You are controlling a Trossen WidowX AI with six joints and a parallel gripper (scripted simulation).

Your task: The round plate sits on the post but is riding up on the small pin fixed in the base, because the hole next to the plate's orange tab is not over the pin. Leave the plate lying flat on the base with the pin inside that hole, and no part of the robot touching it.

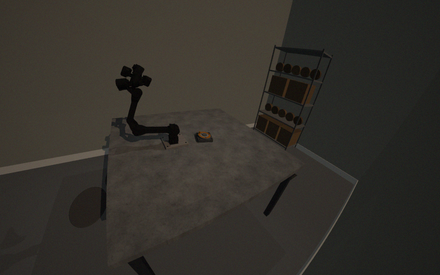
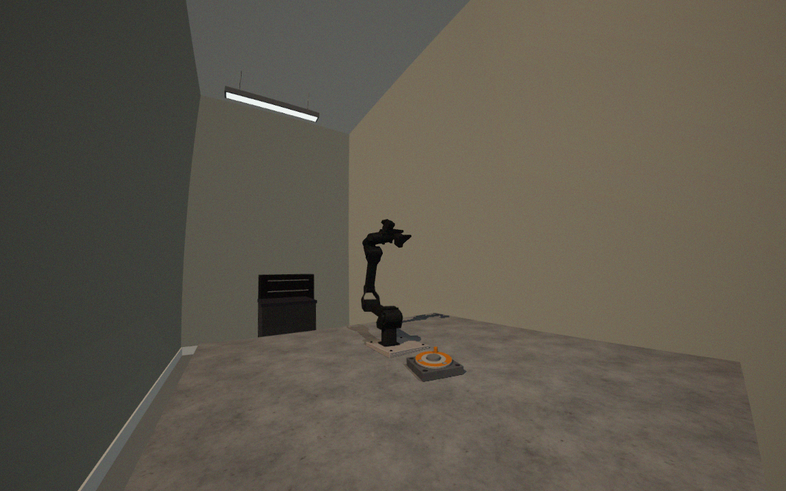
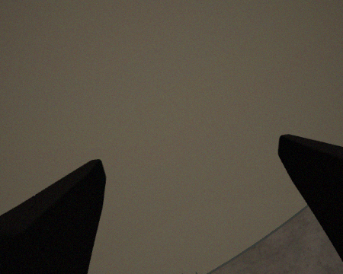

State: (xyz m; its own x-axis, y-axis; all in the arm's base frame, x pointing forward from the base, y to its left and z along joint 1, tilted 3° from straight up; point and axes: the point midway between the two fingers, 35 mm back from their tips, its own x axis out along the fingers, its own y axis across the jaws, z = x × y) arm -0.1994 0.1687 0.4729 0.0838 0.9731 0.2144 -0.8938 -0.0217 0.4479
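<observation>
Right now the round orange plate is 460 mm ahead of my gripper tip, 440 mm below it and 190 mm to the right of it. From my gripper tip the other things lie so: square grey base: 470 mm ahead, 460 mm below, 200 mm to the right.
</observation>
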